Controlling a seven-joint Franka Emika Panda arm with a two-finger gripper.
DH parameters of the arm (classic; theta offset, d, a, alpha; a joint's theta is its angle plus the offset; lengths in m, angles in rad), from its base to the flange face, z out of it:
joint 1: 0 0.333 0 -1.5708
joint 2: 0 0 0 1.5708
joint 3: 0 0.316 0.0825 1.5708
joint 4: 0 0 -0.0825 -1.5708
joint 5: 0 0.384 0 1.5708
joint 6: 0 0 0.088 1.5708
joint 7: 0 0.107 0 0
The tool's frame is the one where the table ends.
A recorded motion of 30 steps. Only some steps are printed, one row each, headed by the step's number.
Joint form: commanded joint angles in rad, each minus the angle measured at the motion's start. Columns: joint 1, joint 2, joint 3, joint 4, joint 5, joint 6, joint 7.
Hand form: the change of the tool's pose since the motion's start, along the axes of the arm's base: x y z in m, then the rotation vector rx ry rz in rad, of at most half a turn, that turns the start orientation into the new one. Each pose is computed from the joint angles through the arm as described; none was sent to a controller.
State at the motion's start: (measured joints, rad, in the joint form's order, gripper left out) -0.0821 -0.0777 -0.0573 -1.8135 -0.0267 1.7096 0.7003
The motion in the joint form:
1: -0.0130 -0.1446 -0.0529 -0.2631 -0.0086 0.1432 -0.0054
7: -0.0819 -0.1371 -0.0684 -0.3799 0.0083 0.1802 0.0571
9: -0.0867 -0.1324 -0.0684 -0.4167 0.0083 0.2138 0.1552
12: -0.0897 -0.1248 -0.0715 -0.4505 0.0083 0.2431 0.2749
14: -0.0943 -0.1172 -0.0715 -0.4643 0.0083 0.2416 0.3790
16: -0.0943 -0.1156 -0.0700 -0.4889 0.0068 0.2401 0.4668
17: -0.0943 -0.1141 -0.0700 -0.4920 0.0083 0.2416 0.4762
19: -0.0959 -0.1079 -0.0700 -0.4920 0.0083 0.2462 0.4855
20: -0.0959 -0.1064 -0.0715 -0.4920 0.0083 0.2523 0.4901
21: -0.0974 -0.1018 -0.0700 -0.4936 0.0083 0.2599 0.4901
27: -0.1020 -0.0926 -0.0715 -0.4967 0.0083 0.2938 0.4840
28: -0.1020 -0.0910 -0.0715 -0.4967 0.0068 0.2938 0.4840
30: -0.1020 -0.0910 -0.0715 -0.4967 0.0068 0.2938 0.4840
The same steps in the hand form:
1: -0.0505 -0.0282 -0.0401 0.0083 -0.0252 -0.0521
7: -0.0736 -0.0619 -0.0959 0.0409 0.0565 -0.2020
9: -0.0769 -0.0627 -0.1125 0.0361 0.0648 -0.3042
12: -0.0806 -0.0641 -0.1292 0.0296 0.0776 -0.4292
14: -0.0837 -0.0652 -0.1391 0.0222 0.1012 -0.5374
16: -0.0891 -0.0626 -0.1509 0.0126 0.1297 -0.6221
17: -0.0895 -0.0623 -0.1528 0.0128 0.1330 -0.6321
19: -0.0887 -0.0632 -0.1553 0.0112 0.1346 -0.6430
20: -0.0882 -0.0641 -0.1556 0.0111 0.1299 -0.6491
21: -0.0873 -0.0643 -0.1579 0.0103 0.1284 -0.6492
27: -0.0845 -0.0681 -0.1611 0.0111 0.1064 -0.6495
28: -0.0844 -0.0682 -0.1619 0.0095 0.1080 -0.6488
30: -0.0844 -0.0682 -0.1619 0.0095 0.1080 -0.6488

